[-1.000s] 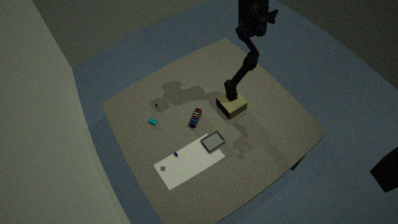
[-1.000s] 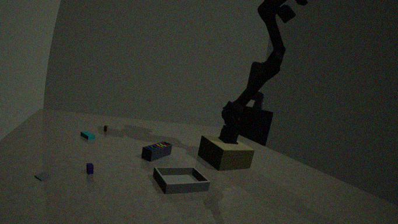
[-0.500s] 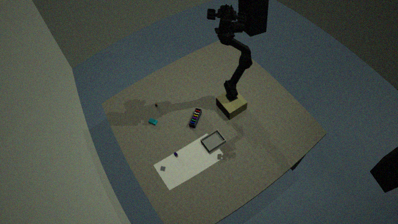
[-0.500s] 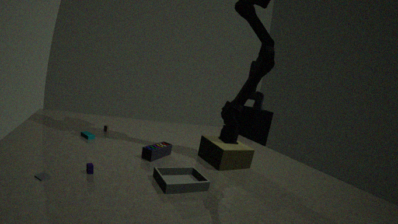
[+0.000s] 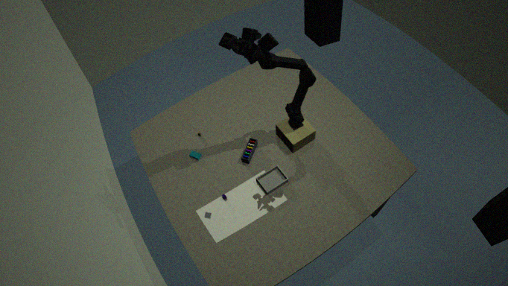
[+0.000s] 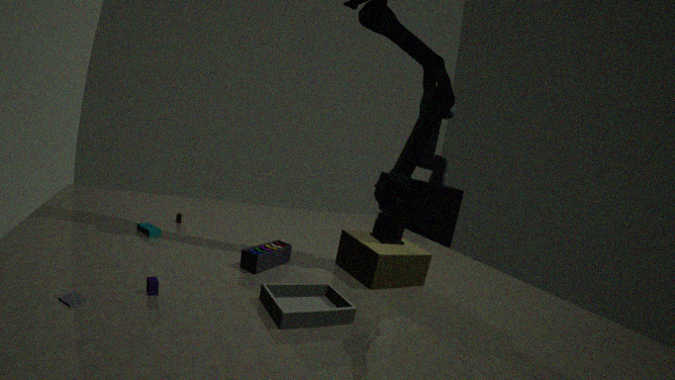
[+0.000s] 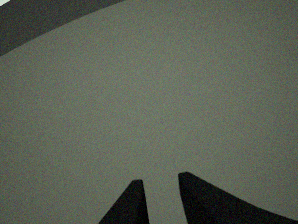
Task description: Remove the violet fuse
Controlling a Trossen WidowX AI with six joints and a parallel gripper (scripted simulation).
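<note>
Now: the violet fuse 77 cm below my gripper tip, 2 cm behind it and 1 cm to the right of it. From my gripper tip the other things lie so: teal block: 78 cm below, 25 cm ahead, 15 cm to the right; flat grey square: 79 cm below, 33 cm ahead, 22 cm to the left; grey tray: 79 cm below, 19 cm to the left, 5 cm behind.
</note>
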